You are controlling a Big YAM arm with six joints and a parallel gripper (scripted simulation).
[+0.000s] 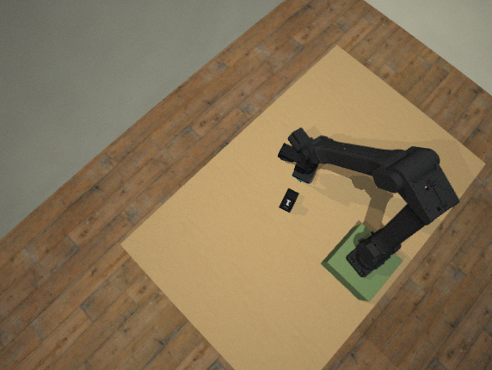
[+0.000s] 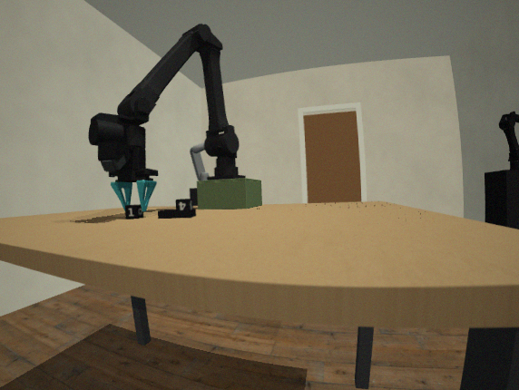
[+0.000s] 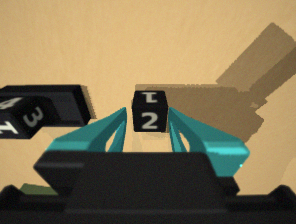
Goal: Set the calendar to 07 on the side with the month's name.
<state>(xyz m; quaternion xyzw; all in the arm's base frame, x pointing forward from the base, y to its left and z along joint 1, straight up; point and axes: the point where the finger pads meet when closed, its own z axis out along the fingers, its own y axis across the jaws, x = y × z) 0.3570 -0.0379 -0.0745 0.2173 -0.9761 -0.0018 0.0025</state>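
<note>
Now: hand 1 cm above the digit cube. The rest, counted from my hand: black calendar tray: 5 cm behind, 10 cm to the left, 1 cm below.
</note>
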